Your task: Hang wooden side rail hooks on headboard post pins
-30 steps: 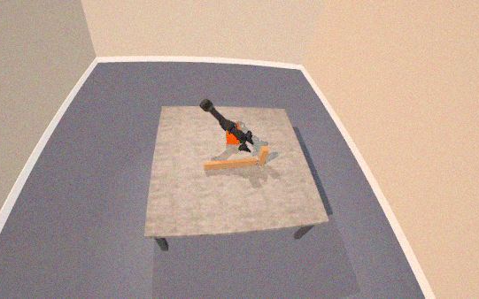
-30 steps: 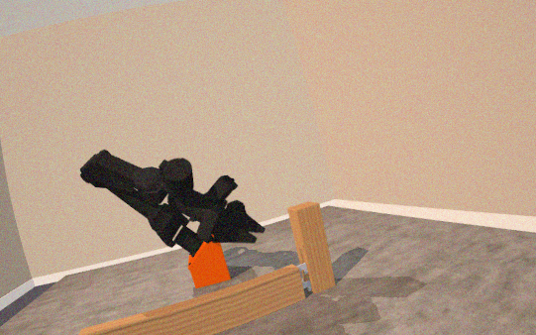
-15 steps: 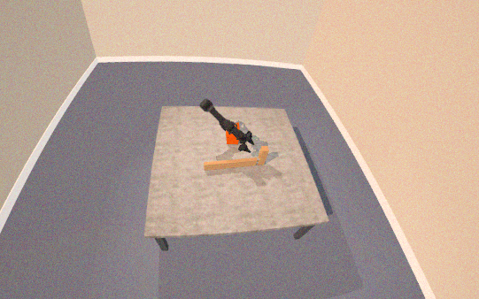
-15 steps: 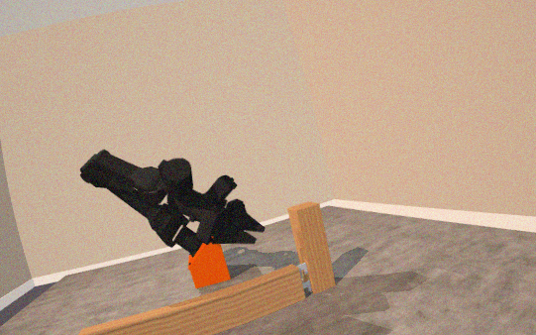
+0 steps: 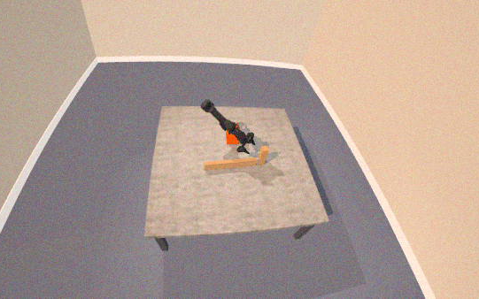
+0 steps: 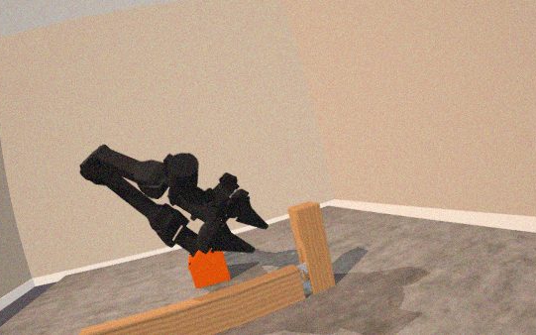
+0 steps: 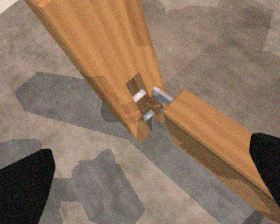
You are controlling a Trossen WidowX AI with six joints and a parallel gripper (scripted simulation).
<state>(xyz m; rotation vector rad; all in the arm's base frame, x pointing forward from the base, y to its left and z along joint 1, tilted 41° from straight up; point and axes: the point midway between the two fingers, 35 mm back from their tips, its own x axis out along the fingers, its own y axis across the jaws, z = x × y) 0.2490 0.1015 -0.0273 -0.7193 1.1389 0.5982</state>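
The headboard post lies 9 cm to the left of my gripper tip, 5 cm below it and 3 cm ahead of it.
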